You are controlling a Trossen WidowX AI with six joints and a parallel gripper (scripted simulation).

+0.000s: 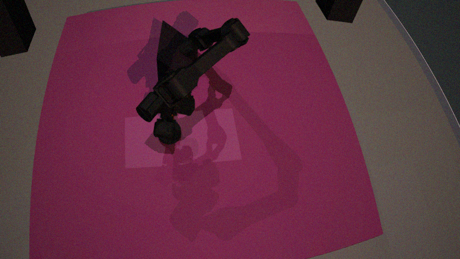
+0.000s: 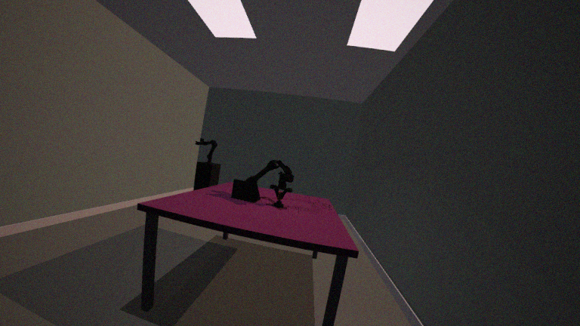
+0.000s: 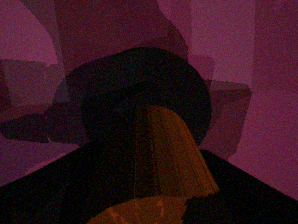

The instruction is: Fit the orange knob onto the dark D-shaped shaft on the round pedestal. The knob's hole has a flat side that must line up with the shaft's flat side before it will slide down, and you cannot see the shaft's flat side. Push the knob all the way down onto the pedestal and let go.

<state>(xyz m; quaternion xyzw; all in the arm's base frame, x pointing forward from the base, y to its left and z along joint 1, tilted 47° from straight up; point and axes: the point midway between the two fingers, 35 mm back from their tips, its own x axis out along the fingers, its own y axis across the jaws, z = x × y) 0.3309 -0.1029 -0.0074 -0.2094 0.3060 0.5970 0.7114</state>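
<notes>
Now: gripper tip 2 cm below the orange knob. Also, from my gripper tip: dark round pedestal (4 cm below).
</notes>
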